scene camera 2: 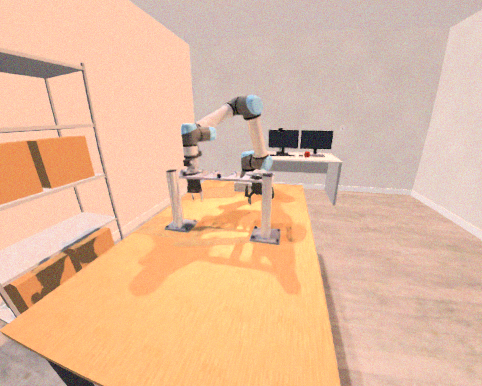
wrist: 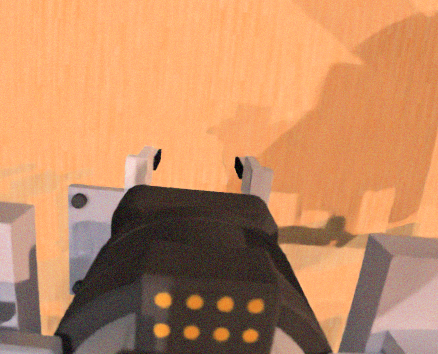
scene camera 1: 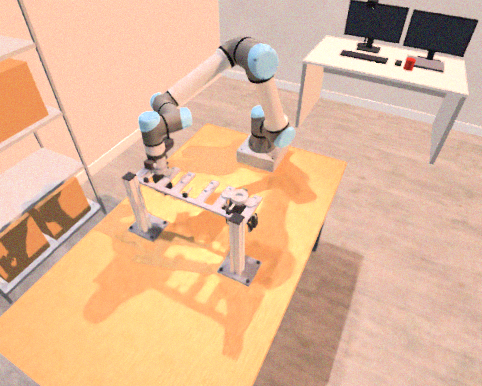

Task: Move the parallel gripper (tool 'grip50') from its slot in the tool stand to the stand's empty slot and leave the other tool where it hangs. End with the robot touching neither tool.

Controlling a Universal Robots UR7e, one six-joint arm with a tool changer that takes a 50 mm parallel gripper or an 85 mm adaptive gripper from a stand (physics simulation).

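Seen in the pictures: arm's base, link origin: (scene camera 1: 262, 144).
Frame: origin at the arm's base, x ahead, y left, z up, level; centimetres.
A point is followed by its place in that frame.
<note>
The tool stand (scene camera 1: 237, 250) @(x 77.7, y 10.9, z 9.2 cm) (scene camera 2: 266, 210) @(x 76.7, y 10.0, z 7.4 cm) has a rail with three forked slots. The parallel gripper (scene camera 2: 197, 198) (wrist: 198, 163) hangs in the far left slot, and the arm's wrist is down on its top; whether they are locked together cannot be told. Its fingers are apart with nothing between them. Its body is mostly hidden in scene camera 1. Fork tines (wrist: 19, 245) @(x 52.6, y -31.6, z 19.8 cm) (wrist: 405, 285) @(x 54.1, y -23.2, z 20.1 cm) show on both sides of it in the wrist view. The middle slot is empty between its two tines (scene camera 1: 210, 191) @(x 62.9, y -4.3, z 20.1 cm). The adaptive gripper (scene camera 1: 239, 196) (scene camera 2: 257, 188) hangs in the right slot, away from the arm.
The stand's left post (scene camera 1: 138, 205) @(x 69.2, y -33.5, z 9.9 cm) (scene camera 2: 175, 200) @(x 69.7, y -34.4, z 8.7 cm) rises close beside the parallel gripper. A post foot plate (wrist: 92, 212) @(x 61.2, y -38.8, z -6.9 cm) shows below it in the wrist view. The robot base (scene camera 1: 259, 155) @(x 9.2, y 1.0, z -0.6 cm) is behind the stand. A shelf unit with boxes is left of the table.
</note>
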